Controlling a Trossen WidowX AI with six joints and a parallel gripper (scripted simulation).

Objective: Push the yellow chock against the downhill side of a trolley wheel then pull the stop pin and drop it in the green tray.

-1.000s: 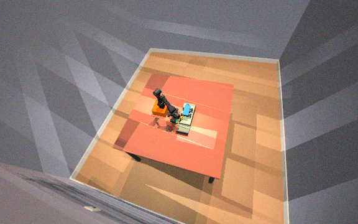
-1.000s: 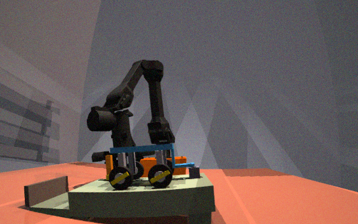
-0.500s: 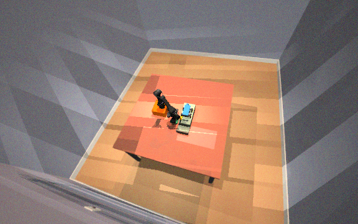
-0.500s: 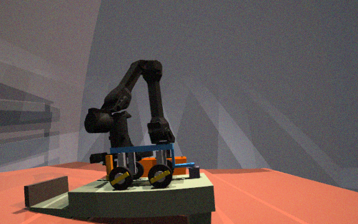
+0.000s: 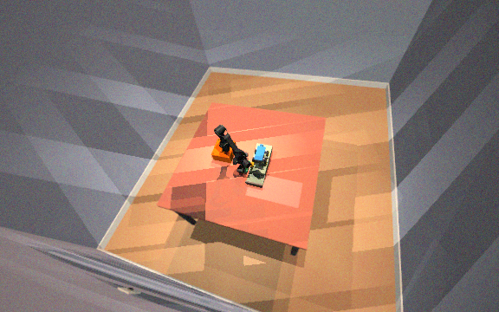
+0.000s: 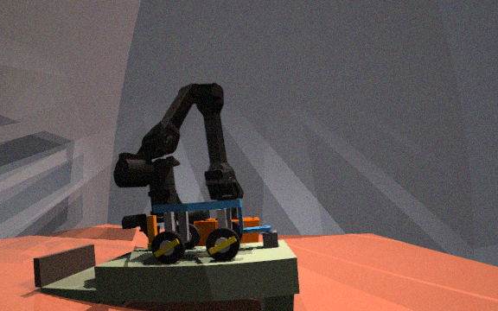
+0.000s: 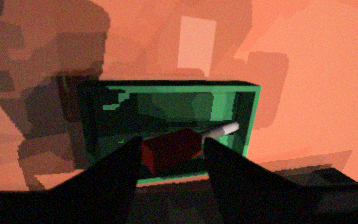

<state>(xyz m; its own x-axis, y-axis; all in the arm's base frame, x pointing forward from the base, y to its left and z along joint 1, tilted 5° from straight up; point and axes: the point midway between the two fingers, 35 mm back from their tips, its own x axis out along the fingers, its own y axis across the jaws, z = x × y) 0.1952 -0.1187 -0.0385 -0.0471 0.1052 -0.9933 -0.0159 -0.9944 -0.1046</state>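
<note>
My gripper tip is now 20 mm to the right of the stop pin and 10 mm above it. Round my gripper tip: grey-green ramp (140 mm ahead, 90 mm to the left, 20 mm above); then yellow chock (80 mm ahead, 50 mm above); then green tray (40 mm below, 10 mm to the left).
</note>
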